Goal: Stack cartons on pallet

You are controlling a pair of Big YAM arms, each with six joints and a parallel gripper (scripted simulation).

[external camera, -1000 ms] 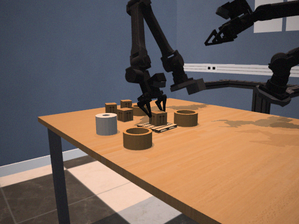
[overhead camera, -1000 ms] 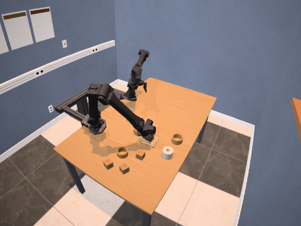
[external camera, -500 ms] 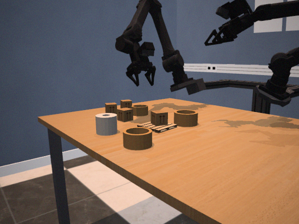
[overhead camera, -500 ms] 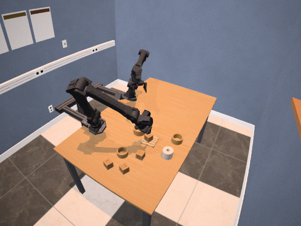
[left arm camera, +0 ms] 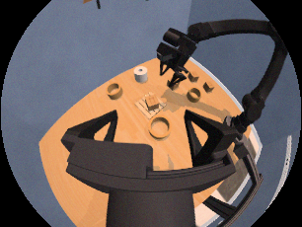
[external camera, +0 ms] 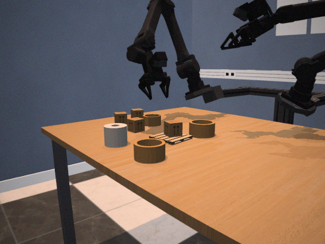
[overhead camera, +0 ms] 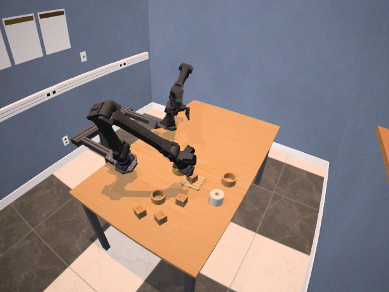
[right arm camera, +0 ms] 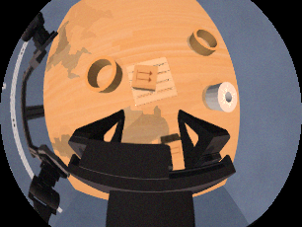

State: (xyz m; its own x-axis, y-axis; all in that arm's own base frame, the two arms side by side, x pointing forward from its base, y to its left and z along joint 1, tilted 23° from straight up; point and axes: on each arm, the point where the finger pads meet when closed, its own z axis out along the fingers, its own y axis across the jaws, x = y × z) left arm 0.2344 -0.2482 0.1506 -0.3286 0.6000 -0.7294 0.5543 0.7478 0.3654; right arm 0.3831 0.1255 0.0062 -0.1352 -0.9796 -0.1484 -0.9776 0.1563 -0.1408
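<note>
The brown carton lies 1 cm behind my right hand, 28 cm to the right of it and 13 cm below it. Also, from my right hand: wooden pallet: 1 cm ahead, 8 cm to the left, 15 cm below.
</note>
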